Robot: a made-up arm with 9 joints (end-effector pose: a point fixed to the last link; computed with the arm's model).
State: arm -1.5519 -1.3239 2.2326 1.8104 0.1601 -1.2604 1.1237 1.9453 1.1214
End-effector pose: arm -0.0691 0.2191 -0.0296 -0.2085 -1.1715 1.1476
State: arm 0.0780 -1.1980 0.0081 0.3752 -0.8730 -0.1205 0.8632 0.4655 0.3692
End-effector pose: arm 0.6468 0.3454 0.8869 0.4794 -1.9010 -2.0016
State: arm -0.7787 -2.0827 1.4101 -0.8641 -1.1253 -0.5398 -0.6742 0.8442 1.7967
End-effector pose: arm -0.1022 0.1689 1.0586 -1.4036 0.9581 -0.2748
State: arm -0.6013 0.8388 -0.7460 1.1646 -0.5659 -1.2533 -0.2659 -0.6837 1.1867
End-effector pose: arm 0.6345 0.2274 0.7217 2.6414 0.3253 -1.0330
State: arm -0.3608 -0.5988 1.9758 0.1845 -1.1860 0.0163 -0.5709 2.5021 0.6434
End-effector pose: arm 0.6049 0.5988 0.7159 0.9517 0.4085 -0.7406
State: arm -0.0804 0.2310 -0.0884 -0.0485 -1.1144 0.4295 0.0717 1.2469 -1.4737
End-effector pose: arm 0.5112 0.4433 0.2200 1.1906 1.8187 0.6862
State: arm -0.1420 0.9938 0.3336 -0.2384 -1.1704 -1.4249 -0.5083 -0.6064 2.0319
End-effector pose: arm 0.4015 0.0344 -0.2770 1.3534 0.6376 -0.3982
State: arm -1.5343 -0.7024 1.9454 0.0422 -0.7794 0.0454 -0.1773 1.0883 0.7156
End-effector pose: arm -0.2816 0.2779 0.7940 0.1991 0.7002 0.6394
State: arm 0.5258 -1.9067 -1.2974 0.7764 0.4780 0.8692 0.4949 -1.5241 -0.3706
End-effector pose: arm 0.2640 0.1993 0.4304 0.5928 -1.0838 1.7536
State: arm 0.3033 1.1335 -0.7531 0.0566 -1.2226 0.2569 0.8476 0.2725 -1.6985
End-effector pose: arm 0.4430 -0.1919 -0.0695 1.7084 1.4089 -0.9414
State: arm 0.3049 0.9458 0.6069 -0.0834 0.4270 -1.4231 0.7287 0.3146 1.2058
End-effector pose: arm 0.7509 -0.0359 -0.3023 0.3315 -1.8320 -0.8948
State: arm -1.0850 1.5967 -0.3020 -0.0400 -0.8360 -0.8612 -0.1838 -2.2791 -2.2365
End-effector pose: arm 0.3612 -0.2955 -0.1135 -1.3562 0.1625 1.6700
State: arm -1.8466 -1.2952 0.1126 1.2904 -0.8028 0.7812 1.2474 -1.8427 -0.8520
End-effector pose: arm -0.0365 0.6328 0.4974 0.1381 -1.4604 0.1152
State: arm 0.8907 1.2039 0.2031 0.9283 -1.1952 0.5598 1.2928 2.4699 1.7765
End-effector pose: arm 0.0998 -0.2422 -0.1100 0.2032 0.3320 2.6140
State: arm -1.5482 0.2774 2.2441 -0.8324 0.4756 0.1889 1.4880 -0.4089 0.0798
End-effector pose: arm 0.2033 -0.2693 0.2862 0.8784 -0.4262 2.8740
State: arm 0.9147 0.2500 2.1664 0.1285 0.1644 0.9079 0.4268 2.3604 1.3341
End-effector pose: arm 0.4089 0.1842 -0.0844 -0.2610 -0.9514 1.9838
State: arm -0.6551 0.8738 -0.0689 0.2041 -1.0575 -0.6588 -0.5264 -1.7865 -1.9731
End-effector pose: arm 0.5067 0.0777 -0.2466 -1.4980 -1.0285 1.7772
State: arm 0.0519 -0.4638 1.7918 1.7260 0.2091 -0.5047 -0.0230 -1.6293 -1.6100
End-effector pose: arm 0.0387 0.5932 0.4641 0.0202 -2.4240 0.2538
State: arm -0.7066 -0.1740 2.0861 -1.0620 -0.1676 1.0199 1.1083 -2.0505 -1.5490
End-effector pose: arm 0.4073 0.3318 0.2848 0.0260 2.1168 -1.1030
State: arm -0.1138 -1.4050 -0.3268 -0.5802 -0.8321 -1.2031 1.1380 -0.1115 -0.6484
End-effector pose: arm 0.3029 0.7693 1.0974 0.5858 -1.5898 -1.4431
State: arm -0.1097 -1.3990 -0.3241 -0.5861 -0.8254 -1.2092 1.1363 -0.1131 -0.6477
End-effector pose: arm 0.3082 0.7772 1.0910 0.5776 -1.5906 -1.4318
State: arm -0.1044 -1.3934 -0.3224 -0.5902 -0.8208 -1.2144 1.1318 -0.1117 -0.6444
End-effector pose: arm 0.3122 0.7829 1.0859 0.5765 -1.5904 -1.4238
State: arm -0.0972 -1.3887 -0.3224 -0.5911 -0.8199 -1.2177 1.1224 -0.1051 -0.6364
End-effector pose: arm 0.3137 0.7848 1.0834 0.5878 -1.5890 -1.4220
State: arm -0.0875 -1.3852 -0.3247 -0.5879 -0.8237 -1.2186 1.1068 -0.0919 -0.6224
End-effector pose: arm 0.3120 0.7816 1.0843 0.6151 -1.5857 -1.4280
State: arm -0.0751 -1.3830 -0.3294 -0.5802 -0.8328 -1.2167 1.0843 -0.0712 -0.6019
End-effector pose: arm 0.3071 0.7726 1.0887 0.6598 -1.5802 -1.4431
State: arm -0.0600 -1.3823 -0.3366 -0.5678 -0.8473 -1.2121 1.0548 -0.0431 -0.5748
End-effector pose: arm 0.2988 0.7571 1.0964 0.7222 -1.5716 -1.4676
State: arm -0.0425 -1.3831 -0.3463 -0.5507 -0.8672 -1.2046 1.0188 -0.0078 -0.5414
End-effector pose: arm 0.2876 0.7347 1.1068 0.8012 -1.5591 -1.5022
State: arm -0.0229 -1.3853 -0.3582 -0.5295 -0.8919 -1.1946 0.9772 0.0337 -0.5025
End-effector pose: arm 0.2745 0.7055 1.1184 0.8940 -1.5419 -1.5463
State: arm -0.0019 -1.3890 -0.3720 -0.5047 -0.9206 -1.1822 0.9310 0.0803 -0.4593
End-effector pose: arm 0.2601 0.6699 1.1302 0.9974 -1.5196 -1.5991
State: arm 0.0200 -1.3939 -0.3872 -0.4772 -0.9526 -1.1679 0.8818 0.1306 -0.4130
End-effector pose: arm 0.2454 0.6289 1.1405 1.1070 -1.4924 -1.6600
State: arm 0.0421 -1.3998 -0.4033 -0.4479 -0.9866 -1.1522 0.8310 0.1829 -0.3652
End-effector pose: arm 0.2313 0.5843 1.1482 1.2185 -1.4607 -1.7270
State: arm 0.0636 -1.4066 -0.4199 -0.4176 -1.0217 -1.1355 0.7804 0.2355 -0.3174
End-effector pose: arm 0.2183 0.5377 1.1526 1.3277 -1.4257 -1.7984
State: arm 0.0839 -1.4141 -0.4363 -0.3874 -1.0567 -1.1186 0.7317 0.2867 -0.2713
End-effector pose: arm 0.2068 0.4913 1.1536 1.4303 -1.3886 -1.8721
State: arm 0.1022 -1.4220 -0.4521 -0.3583 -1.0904 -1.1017 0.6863 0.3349 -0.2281
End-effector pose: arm 0.1969 0.4471 1.1514 1.5234 -1.3516 -1.9453
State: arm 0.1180 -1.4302 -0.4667 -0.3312 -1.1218 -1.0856 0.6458 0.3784 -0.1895
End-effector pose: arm 0.1885 0.4066 1.1469 1.6043 -1.3163 -2.0154
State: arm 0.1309 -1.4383 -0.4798 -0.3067 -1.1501 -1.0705 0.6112 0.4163 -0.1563
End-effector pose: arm 0.1815 0.3712 1.1412 1.6714 -1.2843 -2.0800
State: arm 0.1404 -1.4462 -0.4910 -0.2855 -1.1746 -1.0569 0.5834 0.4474 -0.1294
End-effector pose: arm 0.1755 0.3415 1.1353 1.7244 -1.2570 -2.1366
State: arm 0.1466 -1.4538 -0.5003 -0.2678 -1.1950 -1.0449 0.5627 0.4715 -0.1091
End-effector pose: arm 0.1706 0.3174 1.1301 1.7637 -1.2347 -2.1841
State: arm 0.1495 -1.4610 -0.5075 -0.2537 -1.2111 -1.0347 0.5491 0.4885 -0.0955
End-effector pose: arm 0.1664 0.2988 1.1265 1.7900 -1.2177 -2.2215
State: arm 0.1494 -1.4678 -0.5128 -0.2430 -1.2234 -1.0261 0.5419 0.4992 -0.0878
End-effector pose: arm 0.1627 0.2849 1.1244 1.8055 -1.2059 -2.2494
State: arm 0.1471 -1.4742 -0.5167 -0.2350 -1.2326 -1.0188 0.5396 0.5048 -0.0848
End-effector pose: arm 0.1595 0.2748 1.1239 -1.8124 1.1977 2.2689
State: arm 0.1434 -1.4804 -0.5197 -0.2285 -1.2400 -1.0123 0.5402 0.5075 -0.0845
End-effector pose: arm 0.1564 0.2666 1.1242 -1.8030 1.1839 2.2690
